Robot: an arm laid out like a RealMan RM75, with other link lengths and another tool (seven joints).
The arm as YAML. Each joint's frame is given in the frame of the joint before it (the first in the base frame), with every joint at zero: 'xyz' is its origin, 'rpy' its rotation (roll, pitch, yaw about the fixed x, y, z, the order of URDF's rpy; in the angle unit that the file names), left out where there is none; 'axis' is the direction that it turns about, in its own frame. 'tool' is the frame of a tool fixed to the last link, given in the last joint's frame.
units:
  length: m
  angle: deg
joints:
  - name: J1
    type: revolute
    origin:
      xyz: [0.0, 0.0, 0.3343]
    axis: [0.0, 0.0, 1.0]
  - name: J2
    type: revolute
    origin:
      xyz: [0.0, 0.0, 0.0]
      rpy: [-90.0, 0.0, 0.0]
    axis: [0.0, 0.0, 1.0]
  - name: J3
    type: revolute
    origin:
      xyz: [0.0, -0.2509, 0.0]
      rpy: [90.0, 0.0, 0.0]
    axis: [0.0, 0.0, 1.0]
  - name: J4
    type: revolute
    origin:
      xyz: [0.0, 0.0, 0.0]
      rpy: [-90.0, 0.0, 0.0]
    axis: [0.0, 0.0, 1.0]
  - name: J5
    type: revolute
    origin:
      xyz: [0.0, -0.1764, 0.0]
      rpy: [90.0, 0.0, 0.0]
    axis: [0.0, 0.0, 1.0]
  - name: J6
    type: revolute
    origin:
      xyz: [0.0, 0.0, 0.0]
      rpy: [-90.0, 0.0, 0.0]
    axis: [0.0, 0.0, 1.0]
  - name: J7
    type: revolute
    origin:
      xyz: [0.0, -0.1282, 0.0]
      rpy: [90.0, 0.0, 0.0]
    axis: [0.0, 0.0, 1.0]
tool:
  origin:
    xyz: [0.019, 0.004, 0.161]
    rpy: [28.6, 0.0, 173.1]
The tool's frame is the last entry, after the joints.
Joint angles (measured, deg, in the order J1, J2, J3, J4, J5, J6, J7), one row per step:
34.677 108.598 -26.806 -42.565 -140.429 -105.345 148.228
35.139 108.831 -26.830 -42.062 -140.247 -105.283 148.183
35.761 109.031 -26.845 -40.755 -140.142 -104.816 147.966
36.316 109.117 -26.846 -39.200 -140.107 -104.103 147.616
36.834 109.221 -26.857 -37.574 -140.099 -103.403 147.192
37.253 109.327 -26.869 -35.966 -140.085 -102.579 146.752
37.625 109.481 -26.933 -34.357 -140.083 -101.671 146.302
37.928 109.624 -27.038 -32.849 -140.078 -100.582 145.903
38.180 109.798 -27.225 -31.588 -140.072 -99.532 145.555
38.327 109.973 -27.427 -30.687 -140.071 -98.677 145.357
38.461 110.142 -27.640 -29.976 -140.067 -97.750 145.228
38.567 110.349 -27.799 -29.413 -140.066 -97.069 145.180
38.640 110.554 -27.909 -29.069 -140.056 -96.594 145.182
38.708 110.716 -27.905 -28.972 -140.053 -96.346 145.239
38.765 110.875 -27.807 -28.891 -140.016 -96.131 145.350
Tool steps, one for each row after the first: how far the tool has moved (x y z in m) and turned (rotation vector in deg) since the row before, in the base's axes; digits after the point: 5 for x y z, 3 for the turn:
-0.00464 0.00050 -0.00265 -0.309 0.603 0.346
-0.00499 0.00041 -0.00441 -0.483 0.795 0.213
-0.00353 0.00053 -0.00431 -0.390 0.654 0.085
-0.00344 -0.00020 -0.00465 -0.478 0.670 0.084
-0.00262 -0.00016 -0.00464 -0.371 0.584 -0.023
-0.00225 -0.00050 -0.00509 -0.388 0.522 -0.071
-0.00116 0.00008 -0.00492 -0.219 0.322 -0.179
-0.00065 0.00002 -0.00470 -0.186 0.162 -0.141
-0.00011 -0.00017 -0.00384 -0.150 0.050 -0.187
0.00049 0.00065 -0.00341 0.013 -0.113 -0.198
-0.00013 0.00000 -0.00314 -0.085 0.004 -0.200
-0.00035 -0.00006 -0.00246 -0.067 0.031 -0.153
-0.00060 0.00035 -0.00135 0.019 0.051 -0.090
-0.00091 0.00063 -0.00109 0.084 0.147 -0.169

